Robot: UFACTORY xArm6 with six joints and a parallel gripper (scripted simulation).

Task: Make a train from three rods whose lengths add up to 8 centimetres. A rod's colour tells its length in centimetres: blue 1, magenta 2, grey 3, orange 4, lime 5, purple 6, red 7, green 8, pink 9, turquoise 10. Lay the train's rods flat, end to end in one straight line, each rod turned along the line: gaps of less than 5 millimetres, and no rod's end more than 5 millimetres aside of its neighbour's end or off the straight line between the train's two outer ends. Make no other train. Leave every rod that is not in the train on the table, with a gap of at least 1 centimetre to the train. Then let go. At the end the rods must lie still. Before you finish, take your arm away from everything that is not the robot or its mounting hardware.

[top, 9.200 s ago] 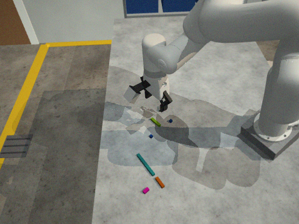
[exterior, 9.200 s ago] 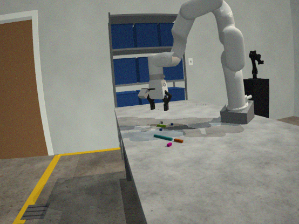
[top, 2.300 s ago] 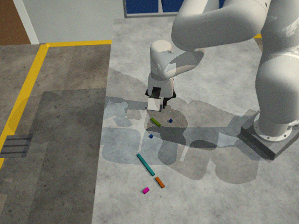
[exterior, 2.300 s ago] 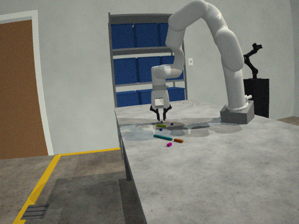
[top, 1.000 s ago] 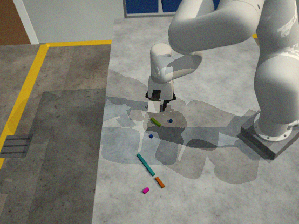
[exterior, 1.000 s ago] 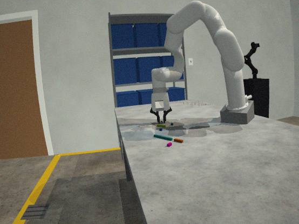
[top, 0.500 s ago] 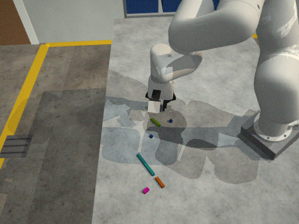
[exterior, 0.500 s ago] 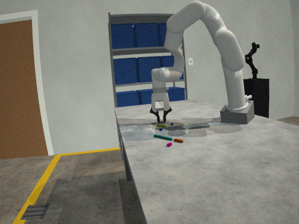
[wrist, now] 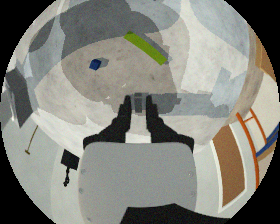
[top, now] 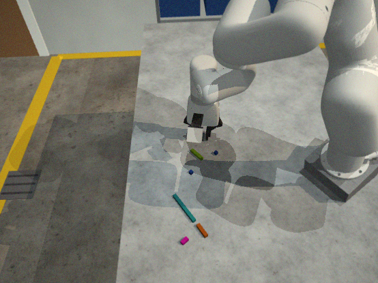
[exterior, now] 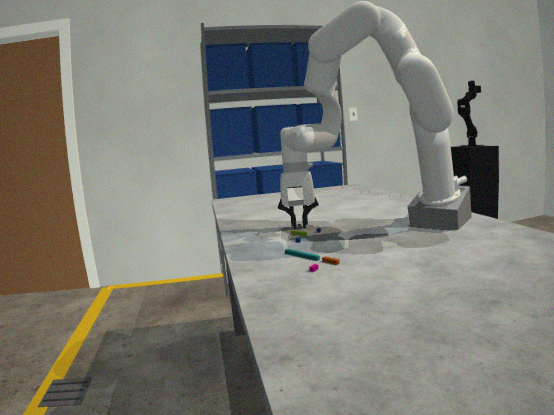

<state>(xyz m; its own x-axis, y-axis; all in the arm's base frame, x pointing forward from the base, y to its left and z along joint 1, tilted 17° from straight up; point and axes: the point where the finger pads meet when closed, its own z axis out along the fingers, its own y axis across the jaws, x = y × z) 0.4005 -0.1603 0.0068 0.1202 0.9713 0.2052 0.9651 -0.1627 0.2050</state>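
Now: the grey rod 20 mm below my hand. Also, from my hand: turquoise rod 270 mm to the left, 50 mm ahead, 20 mm below; then orange rod 340 mm to the left, 20 mm below; then lime rod 80 mm to the left, 20 mm below, 20 mm ahead.
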